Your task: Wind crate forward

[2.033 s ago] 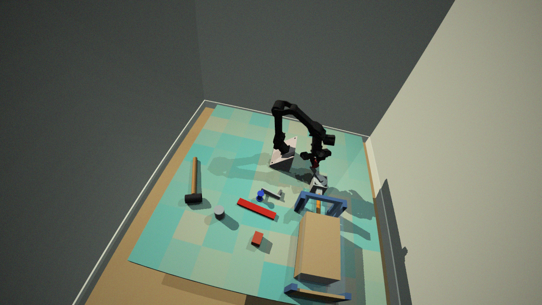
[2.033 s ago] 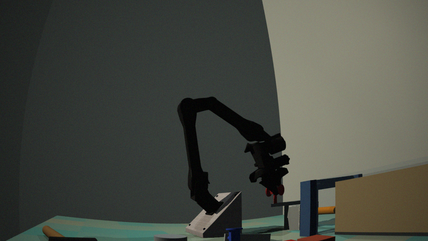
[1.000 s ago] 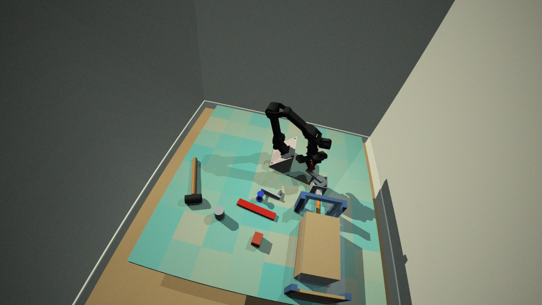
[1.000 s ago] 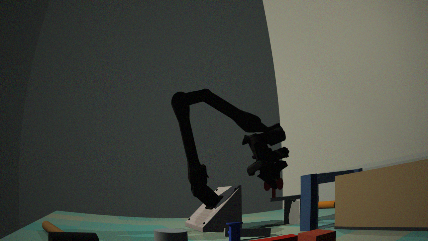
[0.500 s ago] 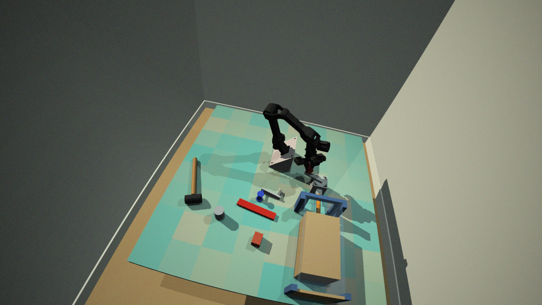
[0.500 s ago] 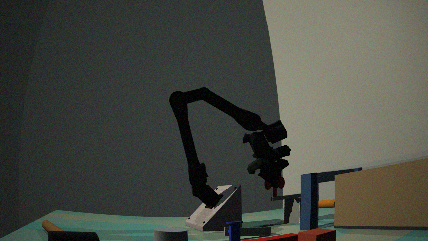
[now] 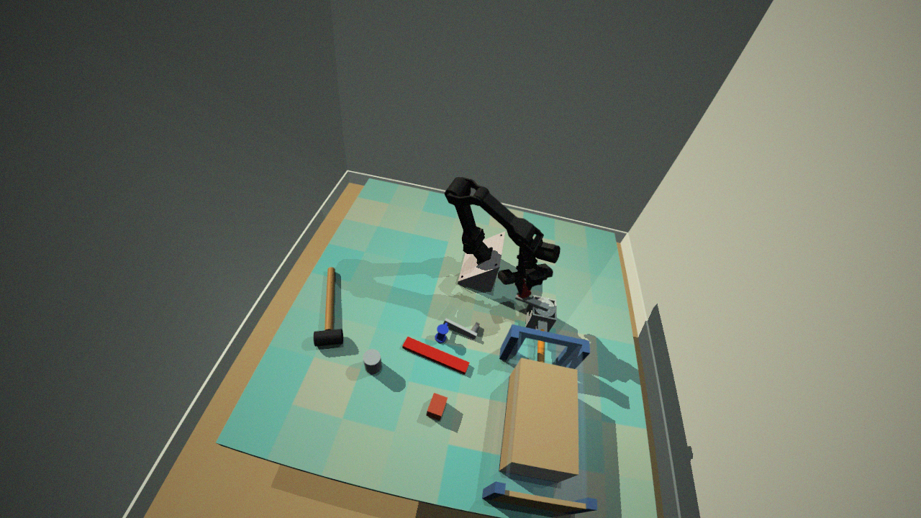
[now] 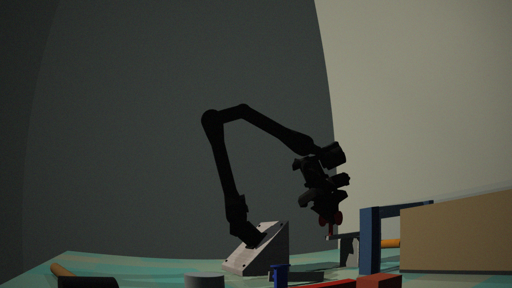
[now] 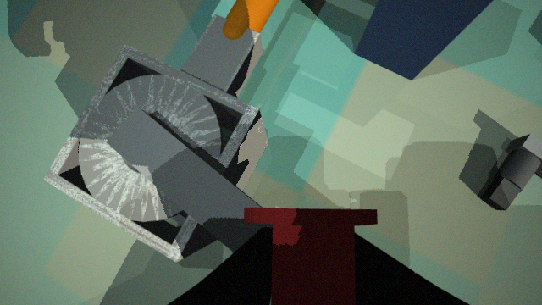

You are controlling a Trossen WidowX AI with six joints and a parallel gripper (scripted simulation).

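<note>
My gripper tip is 3 cm to the right of the winch handle, 3 cm above it and 1 cm past it. Also, from my gripper tip: red knob (2 cm behind, 1 cm to the right); then blue steel frame (16 cm ahead, 10 cm to the left, 3 cm below); then grey winch (10 cm below, 8 cm to the left, 2 cm behind).
</note>
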